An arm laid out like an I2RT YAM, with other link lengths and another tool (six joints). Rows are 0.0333 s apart.
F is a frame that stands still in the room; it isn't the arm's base.
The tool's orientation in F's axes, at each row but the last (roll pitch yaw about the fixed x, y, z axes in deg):
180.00 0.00 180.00
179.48 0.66 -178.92
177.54 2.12 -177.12
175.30 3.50 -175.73
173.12 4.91 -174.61
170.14 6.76 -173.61
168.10 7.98 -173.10
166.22 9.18 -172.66
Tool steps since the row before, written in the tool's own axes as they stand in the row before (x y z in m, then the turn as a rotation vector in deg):
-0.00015 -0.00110 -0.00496 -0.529 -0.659 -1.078
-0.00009 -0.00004 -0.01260 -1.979 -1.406 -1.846
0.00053 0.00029 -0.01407 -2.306 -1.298 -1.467
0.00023 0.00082 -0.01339 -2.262 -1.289 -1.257
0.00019 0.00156 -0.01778 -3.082 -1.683 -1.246
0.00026 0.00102 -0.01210 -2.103 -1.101 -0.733
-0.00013 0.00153 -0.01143 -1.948 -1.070 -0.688
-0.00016 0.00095 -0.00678 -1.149 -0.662 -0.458
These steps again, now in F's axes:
0.00015 -0.00110 0.00496 0.529 -0.659 1.078
-0.00005 -0.00016 0.01260 1.984 -1.386 1.856
-0.00103 -0.00037 0.01404 2.318 -1.245 1.494
-0.00102 -0.00036 0.01337 2.285 -1.221 1.283
-0.00165 -0.00074 0.01776 3.140 -1.532 1.295
-0.00155 -0.00125 0.01198 2.148 -0.977 0.777
-0.00135 -0.00103 0.01141 1.996 -0.956 0.719
-0.00083 -0.00081 0.00675 1.176 -0.607 0.467

